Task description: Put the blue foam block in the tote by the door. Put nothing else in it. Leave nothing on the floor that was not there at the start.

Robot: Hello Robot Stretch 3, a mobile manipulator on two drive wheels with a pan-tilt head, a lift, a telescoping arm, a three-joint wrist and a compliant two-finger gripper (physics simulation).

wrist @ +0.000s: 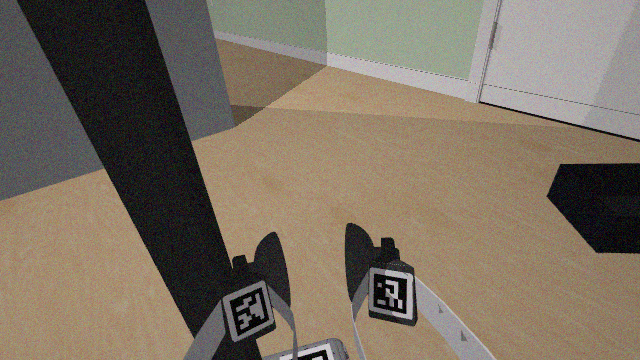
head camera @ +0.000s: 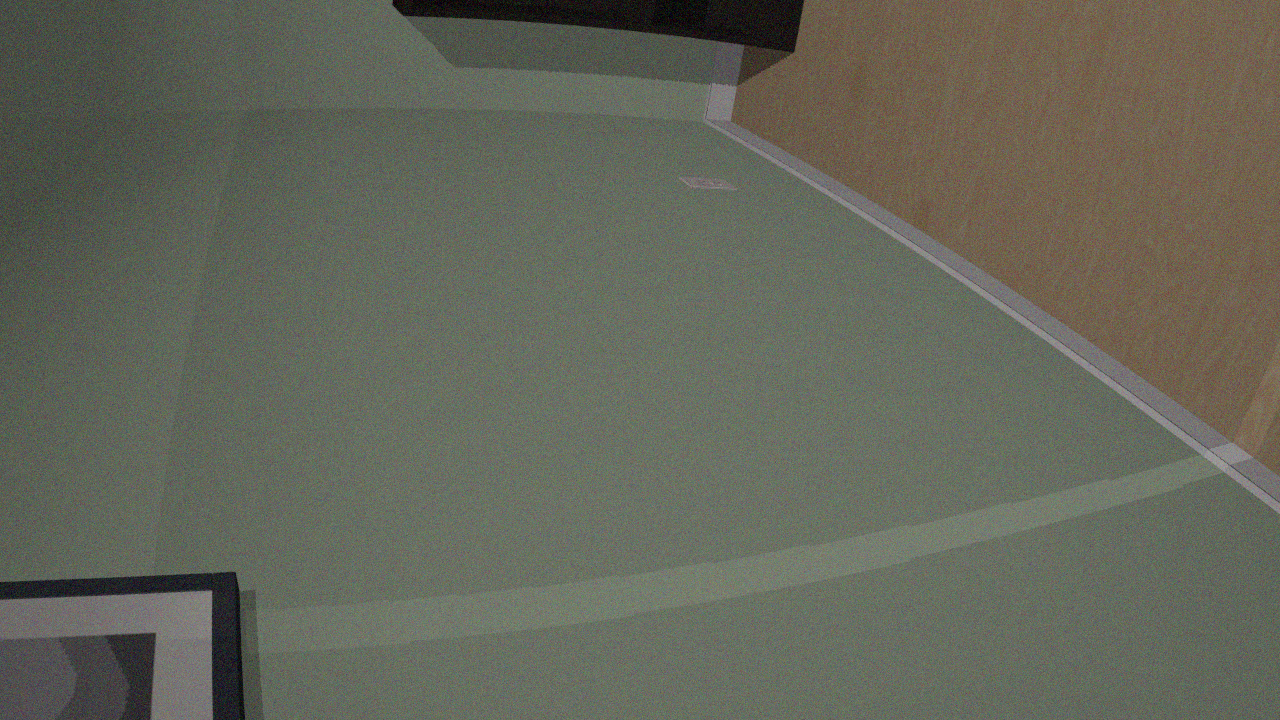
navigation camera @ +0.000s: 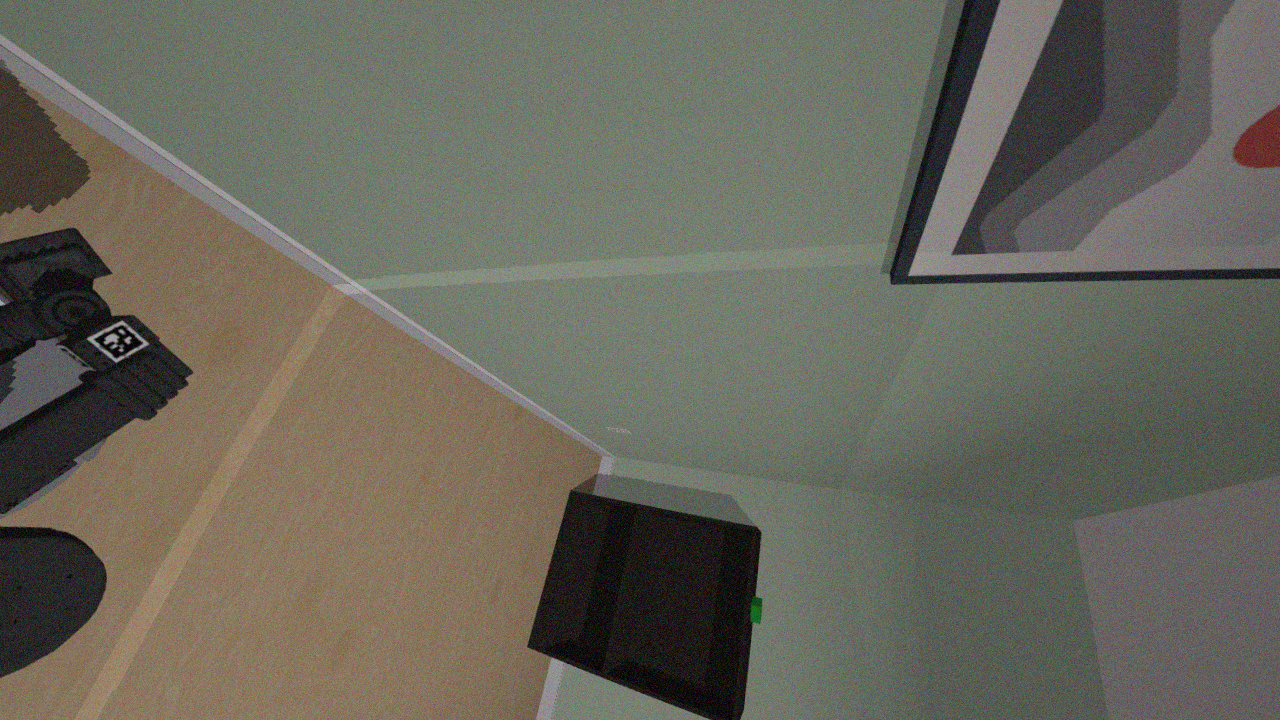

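The black tote stands on the floor at the right of the wrist view, cut off by the edge, with the white door behind it. What lies inside it cannot be made out. My gripper is open and empty in the wrist view, with bare floor showing between its fingertips. It is apart from the tote, to its left. The blue foam block does not show in these views.
A dark piece of furniture stands by a wall corner, with a small green object at its edge. A framed picture hangs on the green wall. A grey panel stands at the wrist view's left, behind a black bar.
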